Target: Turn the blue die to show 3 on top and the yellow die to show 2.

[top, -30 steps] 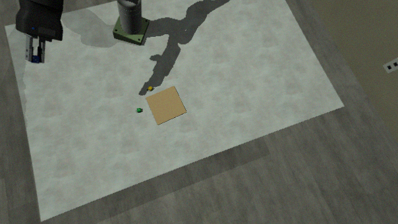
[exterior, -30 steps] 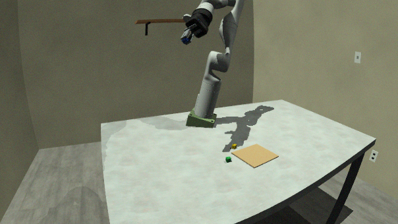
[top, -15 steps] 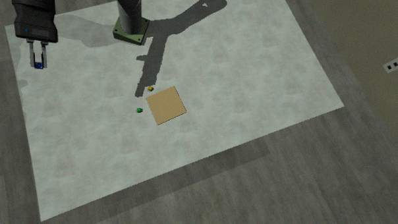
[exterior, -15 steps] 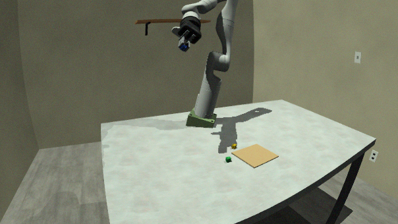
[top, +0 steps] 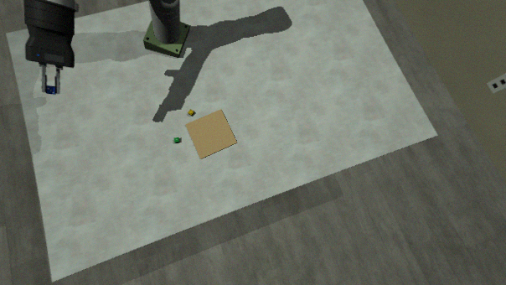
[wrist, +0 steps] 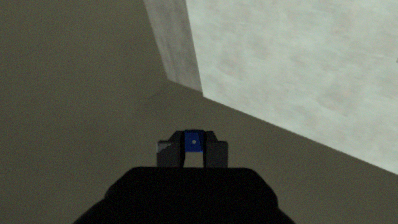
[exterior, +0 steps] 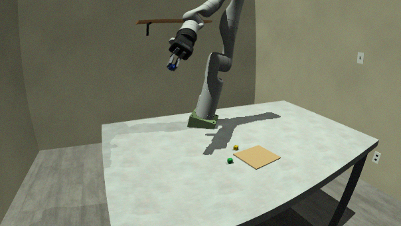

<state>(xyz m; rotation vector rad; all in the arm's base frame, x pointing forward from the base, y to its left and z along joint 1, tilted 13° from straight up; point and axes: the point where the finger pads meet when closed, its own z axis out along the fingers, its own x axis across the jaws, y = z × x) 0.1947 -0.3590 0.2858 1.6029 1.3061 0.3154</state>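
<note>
Now: the green die 340 mm below my hand, 150 mm to the left of it and 130 mm ahead of it. Round my hand: yellow die (340 mm below, 240 mm to the left, 60 mm ahead); tan mat (340 mm below, 270 mm to the left, 160 mm ahead); blue die (10 mm to the right, 10 mm below, 10 mm ahead).
</note>
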